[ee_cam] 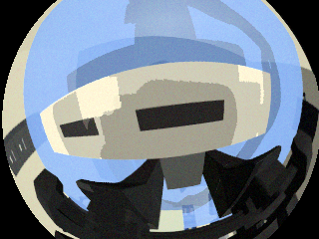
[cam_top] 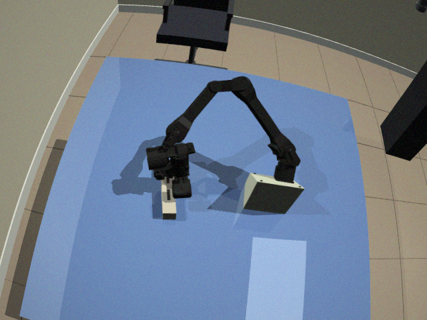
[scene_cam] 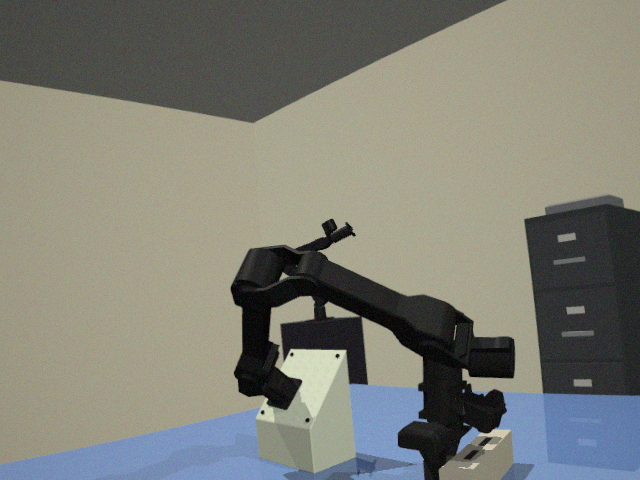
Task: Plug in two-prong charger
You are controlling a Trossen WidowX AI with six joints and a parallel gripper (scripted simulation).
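Right now the dark grey charger is 2 cm ahead of my gripper tip and 1 cm above it.
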